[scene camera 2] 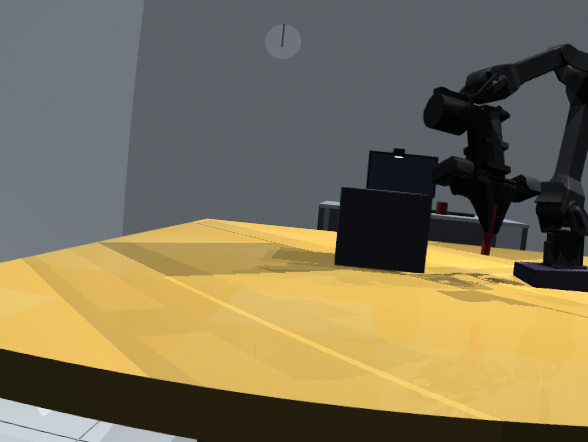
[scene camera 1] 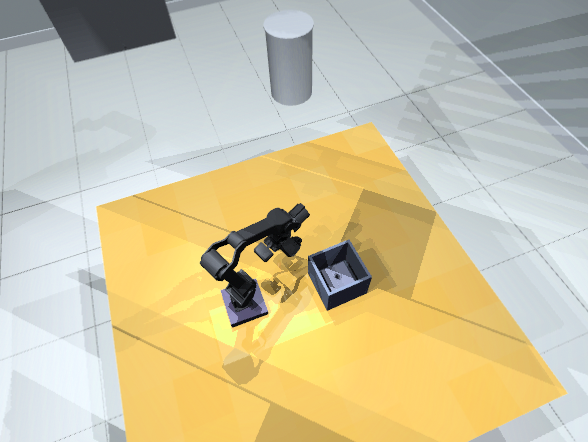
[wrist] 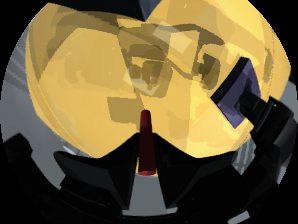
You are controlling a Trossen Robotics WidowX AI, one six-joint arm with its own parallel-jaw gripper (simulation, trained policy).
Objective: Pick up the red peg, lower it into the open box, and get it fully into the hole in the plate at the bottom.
In view: the gripper (scene camera 2: 491,232) and a box (scene camera 2: 384,230).
The box also shows in scene camera 1 (scene camera 1: 345,252). The gripper is seen too in scene camera 1 (scene camera 1: 274,242) and in the wrist view (wrist: 145,136).
